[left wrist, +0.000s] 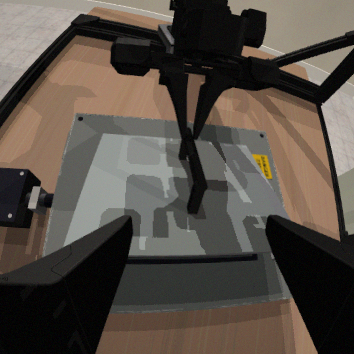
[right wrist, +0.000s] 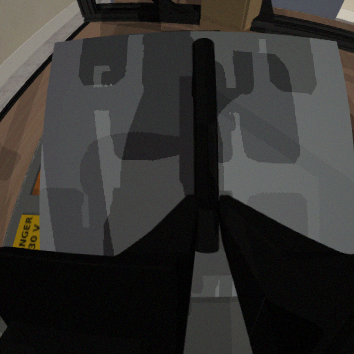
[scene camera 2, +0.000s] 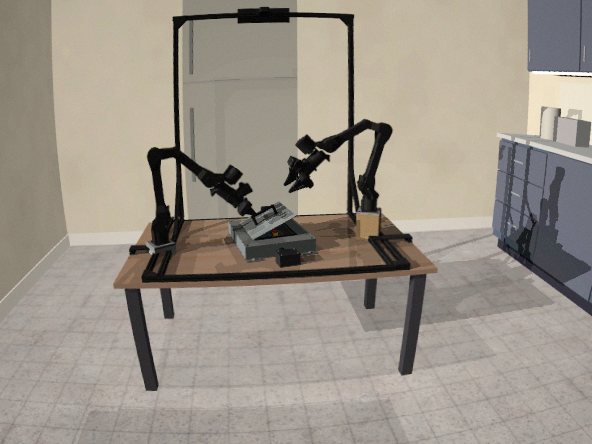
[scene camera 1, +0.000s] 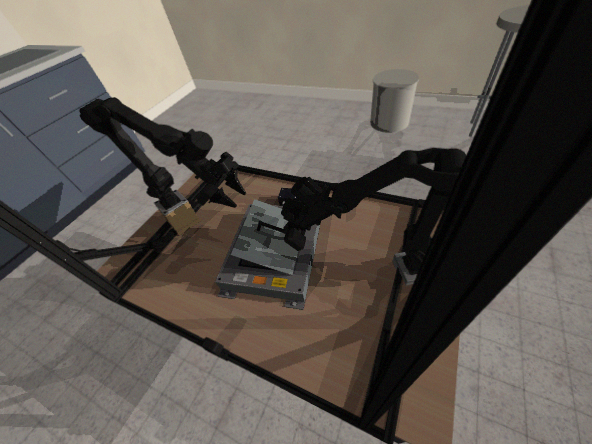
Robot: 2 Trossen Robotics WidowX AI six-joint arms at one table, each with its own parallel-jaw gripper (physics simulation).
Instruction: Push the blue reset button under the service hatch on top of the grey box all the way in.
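The grey box (scene camera 1: 265, 289) (scene camera 2: 280, 247) (left wrist: 200, 290) lies on the table. Its hatch (scene camera 1: 265, 254) (scene camera 2: 275, 219) (left wrist: 107, 200) (right wrist: 272, 175) is tilted partly open, its edge toward the left arm raised. My right gripper (scene camera 1: 299, 244) (scene camera 2: 254, 214) (left wrist: 188, 138) (right wrist: 206, 203) is shut on one end of the hatch's black handle (scene camera 1: 271, 228) (left wrist: 197, 180) (right wrist: 205, 115). My left gripper (scene camera 1: 240, 199) (scene camera 2: 288, 188) (left wrist: 199, 223) is open and empty, above and beside the raised edge. Scene camera 2 shows a small red and yellow part (scene camera 2: 275, 233) under the hatch; I cannot make out the blue button.
A black block (scene camera 2: 288, 257) (left wrist: 16, 197) stands beside the box, joined to it by a short connector in the left wrist view. A wooden block (scene camera 1: 181, 218) (scene camera 2: 368, 224) sits under the left arm's base. Black frame rails (scene camera 2: 225, 276) border the table (scene camera 2: 200, 264).
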